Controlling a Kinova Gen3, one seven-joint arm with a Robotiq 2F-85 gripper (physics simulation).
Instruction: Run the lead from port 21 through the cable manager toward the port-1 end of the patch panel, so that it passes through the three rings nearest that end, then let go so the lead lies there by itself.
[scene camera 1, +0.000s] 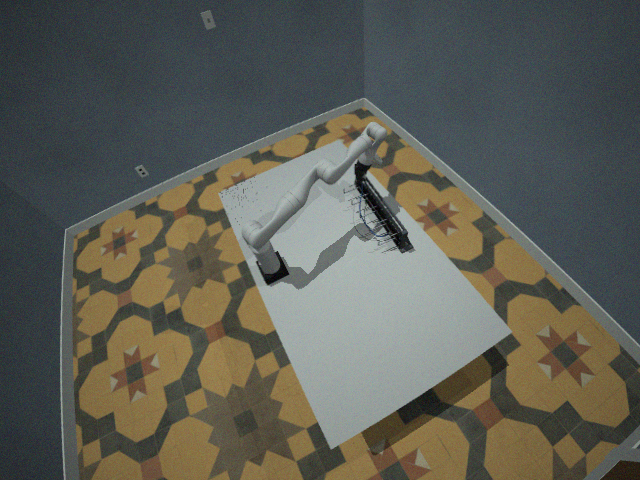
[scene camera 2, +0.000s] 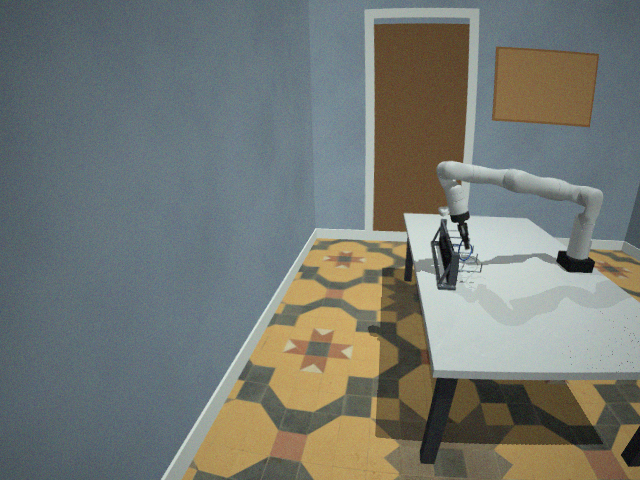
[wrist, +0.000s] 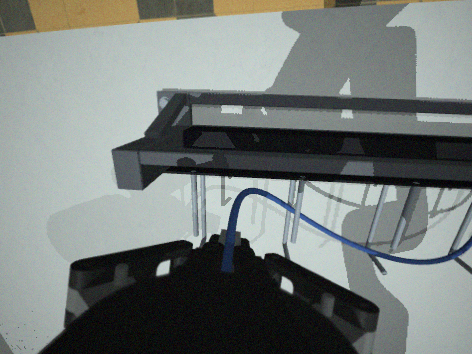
Note:
In view: my gripper (wrist: 229, 242) and a dark panel body (wrist: 195, 137).

